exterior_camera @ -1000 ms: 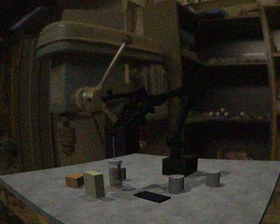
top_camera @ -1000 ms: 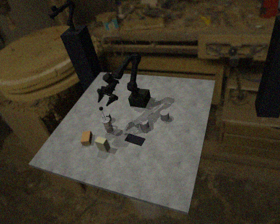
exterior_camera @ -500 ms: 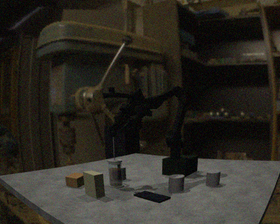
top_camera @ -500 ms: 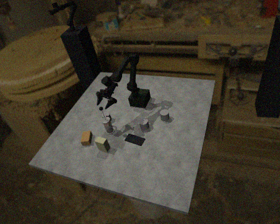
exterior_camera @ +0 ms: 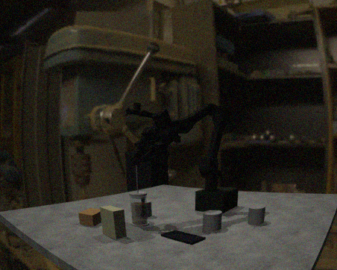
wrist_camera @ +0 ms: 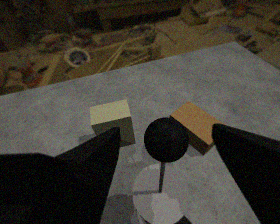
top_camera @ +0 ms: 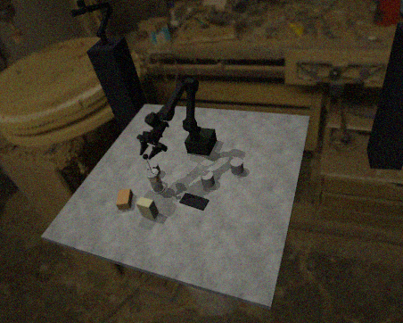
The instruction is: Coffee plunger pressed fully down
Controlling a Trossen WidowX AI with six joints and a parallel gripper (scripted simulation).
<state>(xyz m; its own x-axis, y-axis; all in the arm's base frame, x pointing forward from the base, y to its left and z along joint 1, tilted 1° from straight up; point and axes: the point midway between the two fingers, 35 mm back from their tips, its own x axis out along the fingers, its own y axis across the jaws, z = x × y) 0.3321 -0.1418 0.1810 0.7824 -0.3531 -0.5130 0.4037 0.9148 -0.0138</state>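
Now: gripper tip 20 mm past the coffee press and 130 mm above it. The rest, counted from my gripper tip: flat black plate (60 mm ahead, 240 mm to the left, 260 mm below).
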